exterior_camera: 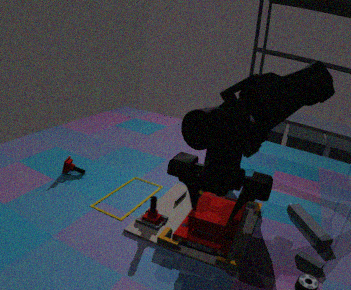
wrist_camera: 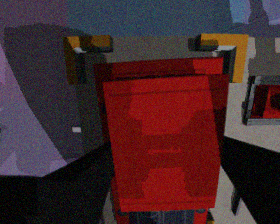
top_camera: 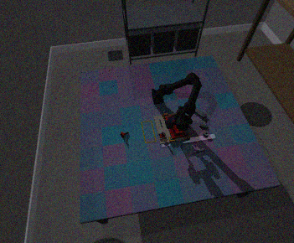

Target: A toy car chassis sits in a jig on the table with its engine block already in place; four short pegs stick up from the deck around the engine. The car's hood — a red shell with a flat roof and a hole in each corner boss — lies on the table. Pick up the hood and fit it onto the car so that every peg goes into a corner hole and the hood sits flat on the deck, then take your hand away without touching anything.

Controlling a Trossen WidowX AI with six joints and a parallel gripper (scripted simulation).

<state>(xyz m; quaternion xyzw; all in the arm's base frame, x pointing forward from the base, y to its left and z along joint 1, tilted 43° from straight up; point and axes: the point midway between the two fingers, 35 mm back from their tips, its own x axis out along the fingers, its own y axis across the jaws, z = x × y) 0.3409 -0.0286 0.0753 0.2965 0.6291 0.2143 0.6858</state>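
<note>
Now: gripper tip 30 mm above the grey engine block. Also, from my gripper tip: red hood 10 mm above; white jig board 40 mm below, 40 mm behind, 10 mm to the right; small wheel 200 mm to the left, 90 mm ahead, 40 mm below.
</note>
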